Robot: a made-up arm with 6 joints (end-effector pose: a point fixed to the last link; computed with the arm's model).
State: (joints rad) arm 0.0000 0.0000 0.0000 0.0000 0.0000 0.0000
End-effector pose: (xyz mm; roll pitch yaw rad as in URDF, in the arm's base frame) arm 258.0 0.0 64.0 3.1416 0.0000 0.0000
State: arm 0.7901 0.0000 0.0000 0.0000 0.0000 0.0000
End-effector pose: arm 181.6 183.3 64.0 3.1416 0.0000 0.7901
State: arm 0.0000 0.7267 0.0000 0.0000 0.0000 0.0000
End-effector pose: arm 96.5 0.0 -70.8 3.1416 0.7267 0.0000
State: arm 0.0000 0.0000 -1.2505 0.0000 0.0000 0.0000
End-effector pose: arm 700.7 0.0 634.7 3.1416 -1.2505 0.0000
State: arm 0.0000 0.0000 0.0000 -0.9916 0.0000 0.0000
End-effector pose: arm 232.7 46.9 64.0 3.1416 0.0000 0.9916
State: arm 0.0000 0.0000 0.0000 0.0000 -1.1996 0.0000
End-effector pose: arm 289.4 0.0 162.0 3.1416 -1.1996 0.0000
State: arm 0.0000 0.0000 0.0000 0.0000 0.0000 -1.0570
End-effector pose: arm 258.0 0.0 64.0 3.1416 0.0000 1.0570
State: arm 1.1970 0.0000 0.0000 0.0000 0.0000 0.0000
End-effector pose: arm 94.2 240.2 64.0 3.1416 0.0000 1.1970
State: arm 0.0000 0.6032 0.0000 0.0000 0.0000 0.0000
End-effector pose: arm 130.2 0.0 -56.8 3.1416 0.6032 0.0000
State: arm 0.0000 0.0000 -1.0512 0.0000 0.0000 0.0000
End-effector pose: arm 684.3 0.0 513.1 3.1416 -1.0512 0.0000
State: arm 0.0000 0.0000 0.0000 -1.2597 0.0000 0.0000
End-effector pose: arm 219.2 53.3 64.0 3.1416 0.0000 1.2597
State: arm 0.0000 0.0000 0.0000 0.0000 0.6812 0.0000
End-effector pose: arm 200.2 0.0 44.8 3.1416 0.6812 0.0000
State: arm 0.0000 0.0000 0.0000 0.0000 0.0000 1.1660
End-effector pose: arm 258.0 0.0 64.0 3.1416 0.0000 -1.1660
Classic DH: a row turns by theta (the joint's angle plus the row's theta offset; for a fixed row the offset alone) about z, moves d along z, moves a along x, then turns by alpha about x. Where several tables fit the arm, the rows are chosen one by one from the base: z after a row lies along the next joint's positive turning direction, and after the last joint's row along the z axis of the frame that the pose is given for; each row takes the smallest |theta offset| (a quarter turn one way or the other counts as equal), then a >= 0, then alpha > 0; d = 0 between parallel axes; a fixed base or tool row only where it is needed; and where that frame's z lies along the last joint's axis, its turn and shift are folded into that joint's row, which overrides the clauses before.
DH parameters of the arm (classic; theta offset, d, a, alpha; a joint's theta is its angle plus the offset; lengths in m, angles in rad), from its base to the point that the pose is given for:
joint 1: 0 0.209 0 -1.5708
joint 2: -1.385 0 0.4548 0
joint 3: 1.385 0 0.118 -1.5708
joint 4: 0 0.52 0 1.5708
joint 5: 0 0 0.056 -1.5708
joint 6: 0 0.072 0 0

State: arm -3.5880 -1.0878 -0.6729 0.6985 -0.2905 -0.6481
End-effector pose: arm -135.3 117.7 770.9 -0.2499 -1.1495 -0.3757
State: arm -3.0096 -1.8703 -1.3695 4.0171 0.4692 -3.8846
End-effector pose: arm 614.4 68.1 753.5 -0.3222 0.4374 0.2105
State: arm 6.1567 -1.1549 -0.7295 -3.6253 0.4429 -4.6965
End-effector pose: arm 170.9 -31.0 749.9 0.7822 0.4471 1.2962
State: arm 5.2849 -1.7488 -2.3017 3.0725 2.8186 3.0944
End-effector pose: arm -507.1 796.5 348.2 -3.1075 -0.5861 -1.0203
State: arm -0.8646 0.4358 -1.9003 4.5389 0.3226 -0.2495
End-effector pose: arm 593.4 -649.7 626.6 1.6221 0.4469 0.4104
